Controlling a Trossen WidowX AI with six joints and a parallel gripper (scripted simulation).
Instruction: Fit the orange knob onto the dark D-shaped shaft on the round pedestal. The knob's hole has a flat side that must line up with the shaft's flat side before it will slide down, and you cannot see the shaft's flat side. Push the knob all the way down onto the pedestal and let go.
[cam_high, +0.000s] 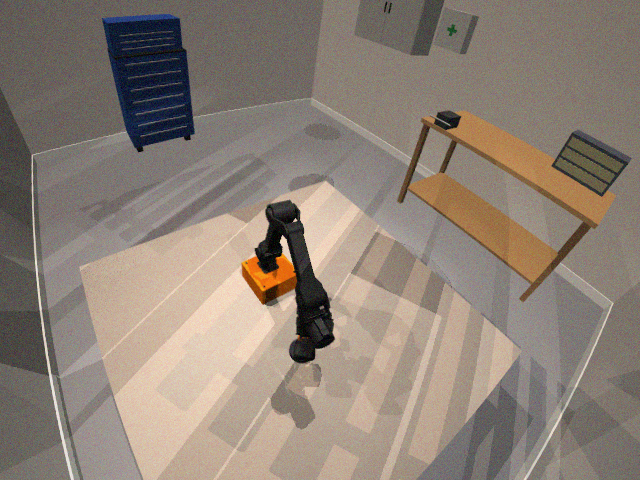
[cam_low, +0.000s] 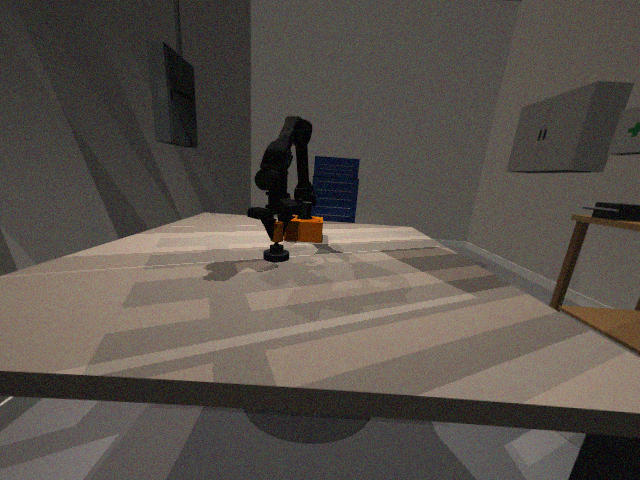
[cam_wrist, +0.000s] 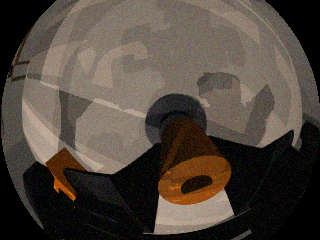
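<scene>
The knob is 2 cm above my gripper tip. The rest, counted from my gripper tip: dark round pedestal (4 cm below).
</scene>
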